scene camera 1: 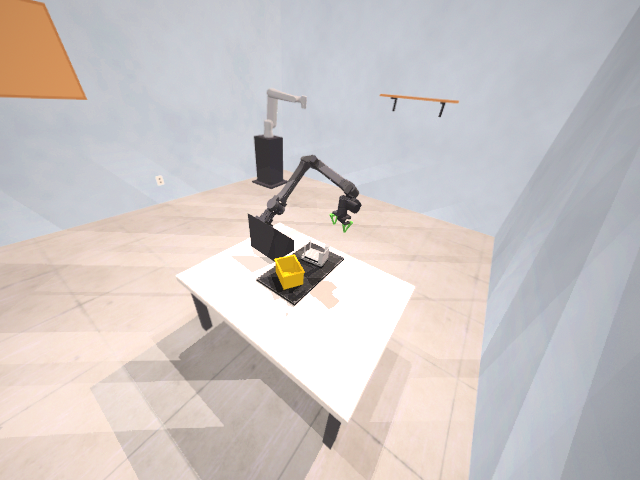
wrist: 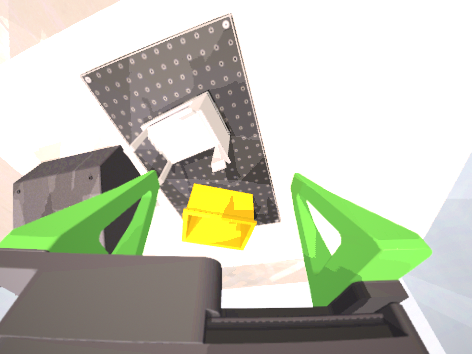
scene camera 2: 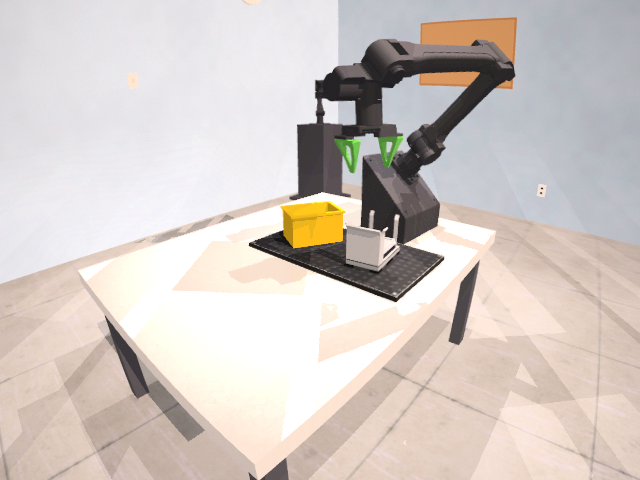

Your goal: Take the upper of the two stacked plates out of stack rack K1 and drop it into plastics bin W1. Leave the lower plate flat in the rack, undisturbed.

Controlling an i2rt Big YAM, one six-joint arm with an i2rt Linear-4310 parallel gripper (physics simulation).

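Stack rack K1 is light grey, with a wall and thin upright posts. A white flat surface, apparently the plates, lies inside it in the wrist view; the upper and lower plates cannot be told apart, and the rack wall hides them in scene camera 2. Yellow plastics bin W1 stands upright beside the rack, open at the top; no plate shows in its visible part. My gripper has green fingers, is open and empty, and hangs well above the rack and bin, touching neither.
Rack and bin stand on a black perforated board on the white table. The arm's dark base stands close beside the board. A dark pedestal with another arm stands beyond the table.
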